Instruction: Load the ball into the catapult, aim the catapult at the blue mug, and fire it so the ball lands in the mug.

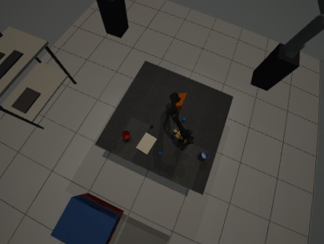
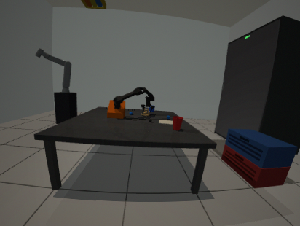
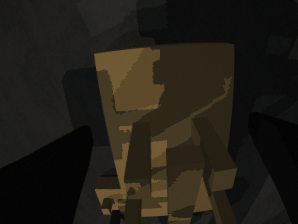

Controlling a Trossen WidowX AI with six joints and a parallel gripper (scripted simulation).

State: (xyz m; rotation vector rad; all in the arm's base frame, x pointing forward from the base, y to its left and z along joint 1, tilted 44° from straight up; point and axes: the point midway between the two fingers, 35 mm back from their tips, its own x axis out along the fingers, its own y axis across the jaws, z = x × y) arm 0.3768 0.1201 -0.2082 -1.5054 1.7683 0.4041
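Now: the black ball 390 mm to the right of my gripper tip, 20 mm below it and 10 mm ahead of it. From my gripper tip the other things lie so: flat pad (370 mm to the right, 210 mm ahead, 30 mm below); then wooden catapult (60 mm to the right, 40 mm behind, 20 mm above); then blue mug (270 mm to the left, 100 mm ahead).
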